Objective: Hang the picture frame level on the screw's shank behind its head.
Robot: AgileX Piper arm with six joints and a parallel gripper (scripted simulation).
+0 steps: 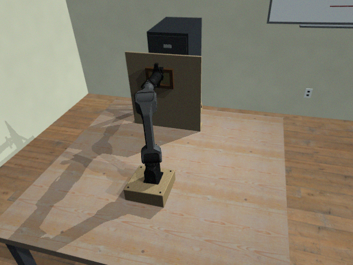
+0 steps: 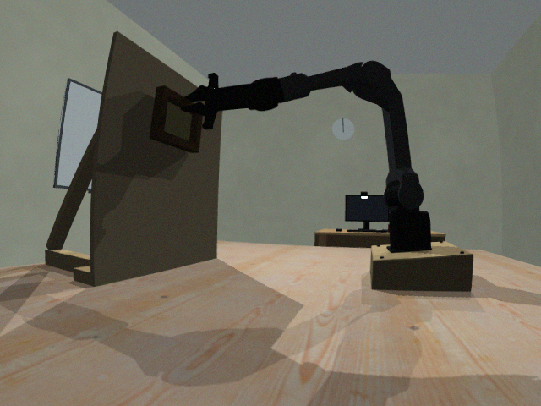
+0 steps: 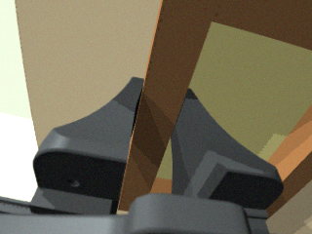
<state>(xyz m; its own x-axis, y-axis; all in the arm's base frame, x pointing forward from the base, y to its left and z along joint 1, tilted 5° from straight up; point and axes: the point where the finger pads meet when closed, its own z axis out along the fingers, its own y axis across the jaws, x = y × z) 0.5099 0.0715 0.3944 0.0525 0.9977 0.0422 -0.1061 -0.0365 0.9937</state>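
The dark brown picture frame is 5 cm below my hand, 2 cm to the left of it and 1 cm ahead of it. Also, from my hand: upright board (17 cm below, 3 cm ahead).
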